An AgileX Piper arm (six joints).
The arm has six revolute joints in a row. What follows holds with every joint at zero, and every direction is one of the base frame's. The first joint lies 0.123 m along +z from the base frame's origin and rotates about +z. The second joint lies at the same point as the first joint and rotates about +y. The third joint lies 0.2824 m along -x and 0.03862 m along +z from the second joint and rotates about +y. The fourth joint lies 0.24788 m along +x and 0.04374 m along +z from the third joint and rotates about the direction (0.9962, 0, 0.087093). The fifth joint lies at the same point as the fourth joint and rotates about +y. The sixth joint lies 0.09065 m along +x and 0.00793 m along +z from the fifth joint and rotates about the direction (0.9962, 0, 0.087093). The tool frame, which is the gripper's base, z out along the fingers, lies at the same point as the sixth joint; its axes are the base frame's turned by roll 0, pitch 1.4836 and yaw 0 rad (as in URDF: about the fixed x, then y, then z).
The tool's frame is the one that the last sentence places.
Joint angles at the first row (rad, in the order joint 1, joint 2, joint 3, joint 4, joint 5, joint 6):
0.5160 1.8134 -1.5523 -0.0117 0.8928 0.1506
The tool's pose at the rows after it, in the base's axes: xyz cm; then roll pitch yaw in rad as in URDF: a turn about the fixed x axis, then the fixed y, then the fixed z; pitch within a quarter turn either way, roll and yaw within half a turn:
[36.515, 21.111, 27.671, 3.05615, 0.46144, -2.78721]
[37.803, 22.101, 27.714, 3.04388, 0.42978, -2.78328]
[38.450, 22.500, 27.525, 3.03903, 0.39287, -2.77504]
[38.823, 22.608, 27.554, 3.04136, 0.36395, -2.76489]
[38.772, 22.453, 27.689, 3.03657, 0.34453, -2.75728]
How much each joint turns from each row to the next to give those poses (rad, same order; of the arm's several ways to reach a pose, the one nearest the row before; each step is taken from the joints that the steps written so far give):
0.0060 0.0938 -0.1050 0.0242 0.0467 -0.0080
0.0012 0.0720 -0.1180 0.0207 0.0756 -0.0103
-0.0025 0.0436 -0.0677 0.0153 0.0603 -0.0129
-0.0034 0.0268 -0.0489 0.0063 0.0518 -0.0114
-0.0048 0.0020 -0.0110 0.0119 0.0284 -0.0141

